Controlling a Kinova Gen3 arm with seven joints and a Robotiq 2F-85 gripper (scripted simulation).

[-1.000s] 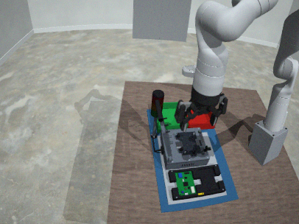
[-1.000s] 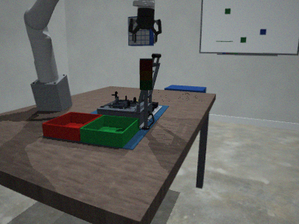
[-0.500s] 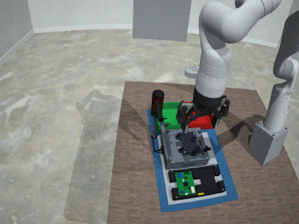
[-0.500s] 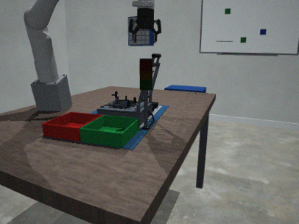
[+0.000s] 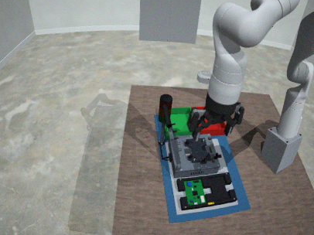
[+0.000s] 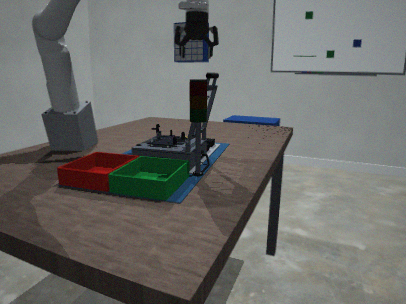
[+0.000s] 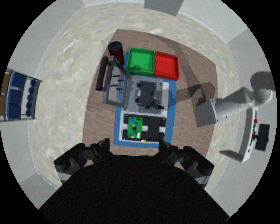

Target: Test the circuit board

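Now: hand 31 cm above the green circuit board, 2 cm to the right of it and 1 cm past it. The rest, counted from my hand: clear lid: 15 cm below, 13 cm to the right, 10 cm ahead; then red bin: 37 cm to the right, 32 cm below, 9 cm behind; then green bin: 34 cm to the right, 32 cm below, 5 cm ahead.
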